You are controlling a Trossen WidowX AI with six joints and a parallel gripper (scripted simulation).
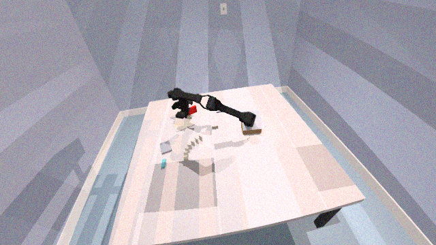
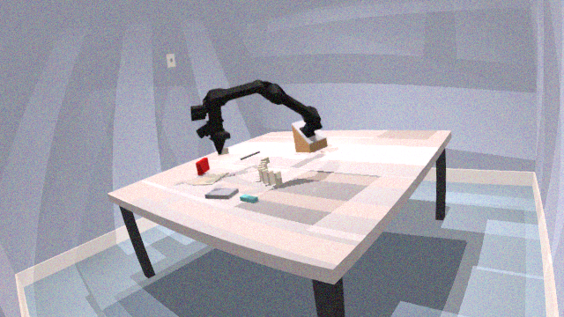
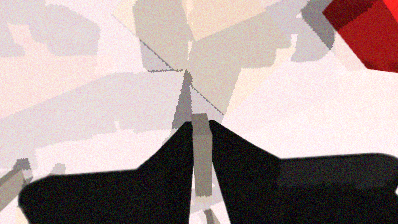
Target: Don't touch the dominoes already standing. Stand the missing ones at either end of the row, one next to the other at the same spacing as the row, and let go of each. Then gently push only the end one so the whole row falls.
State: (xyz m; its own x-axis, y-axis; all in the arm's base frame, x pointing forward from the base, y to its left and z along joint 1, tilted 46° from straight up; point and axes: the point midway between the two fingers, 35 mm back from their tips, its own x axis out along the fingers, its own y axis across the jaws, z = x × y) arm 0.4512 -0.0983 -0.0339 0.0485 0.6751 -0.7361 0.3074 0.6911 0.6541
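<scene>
The cream flat sheet lies 10 cm below my gripper tip, 5 cm ahead of it and 4 cm to the right of it. Also, from my gripper tip: thin dark stick 29 cm behind, 18 cm to the right, 10 cm below; then grey slab 20 cm to the left, 15 cm ahead, 9 cm below; then red block 19 cm to the right, 7 cm below, 1 cm behind.
</scene>
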